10 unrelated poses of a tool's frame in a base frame.
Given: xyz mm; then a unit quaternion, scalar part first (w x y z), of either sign.
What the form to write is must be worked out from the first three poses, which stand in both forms.
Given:
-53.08, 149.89, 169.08, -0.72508, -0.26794, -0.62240, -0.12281
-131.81, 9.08, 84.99, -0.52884, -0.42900, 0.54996, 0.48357
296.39, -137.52, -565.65, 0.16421, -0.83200, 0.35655, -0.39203
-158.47, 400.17, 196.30, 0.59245, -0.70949, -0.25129, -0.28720
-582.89, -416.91, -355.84, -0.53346, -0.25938, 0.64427, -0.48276
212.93, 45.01, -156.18, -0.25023, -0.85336, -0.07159, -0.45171
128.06, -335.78, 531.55, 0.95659, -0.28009, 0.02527, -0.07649
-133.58, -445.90, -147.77, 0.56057, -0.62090, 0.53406, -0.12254
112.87, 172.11, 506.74, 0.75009, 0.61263, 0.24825, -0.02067
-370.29, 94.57, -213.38, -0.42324, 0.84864, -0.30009, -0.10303
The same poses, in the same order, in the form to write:
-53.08, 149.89, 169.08, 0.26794, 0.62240, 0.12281, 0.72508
-131.81, 9.08, 84.99, 0.42900, -0.54996, -0.48357, 0.52884
296.39, -137.52, -565.65, -0.83200, 0.35655, -0.39203, 0.16421
-158.47, 400.17, 196.30, -0.70949, -0.25129, -0.28720, 0.59245
-582.89, -416.91, -355.84, 0.25938, -0.64427, 0.48276, 0.53346
212.93, 45.01, -156.18, 0.85336, 0.07159, 0.45171, 0.25023
128.06, -335.78, 531.55, -0.28009, 0.02527, -0.07649, 0.95659
-133.58, -445.90, -147.77, -0.62090, 0.53406, -0.12254, 0.56057
112.87, 172.11, 506.74, 0.61263, 0.24825, -0.02067, 0.75009
-370.29, 94.57, -213.38, -0.84864, 0.30009, 0.10303, 0.42324

